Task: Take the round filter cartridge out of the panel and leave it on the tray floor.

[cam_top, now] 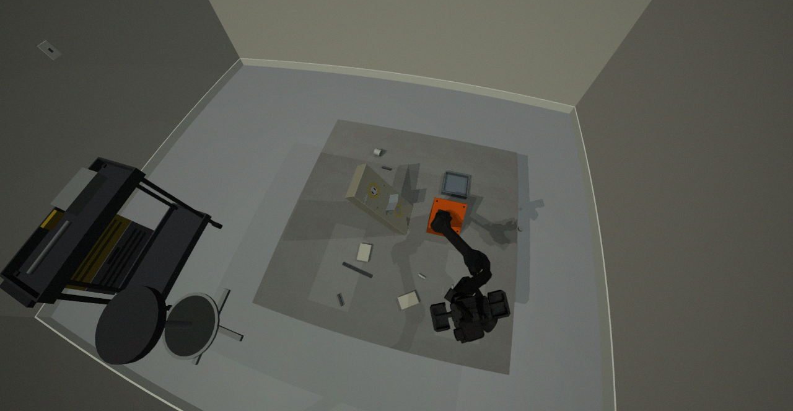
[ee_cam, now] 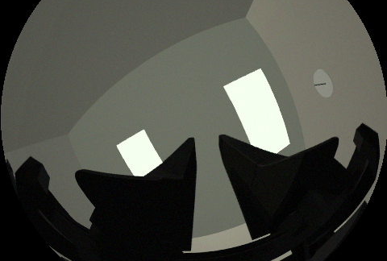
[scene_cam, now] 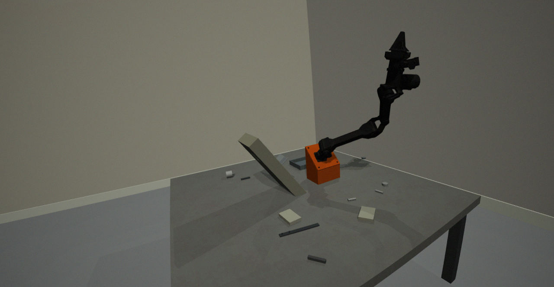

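Right now my gripper tip is 48 cm above the round filter cartridge, 46 cm short of it and 45 cm to the left of it. Also, from my gripper tip: grey tray (76 cm to the right, 72 cm below, 5 cm ahead); beige service panel (55 cm below, 45 cm to the right, 41 cm ahead).
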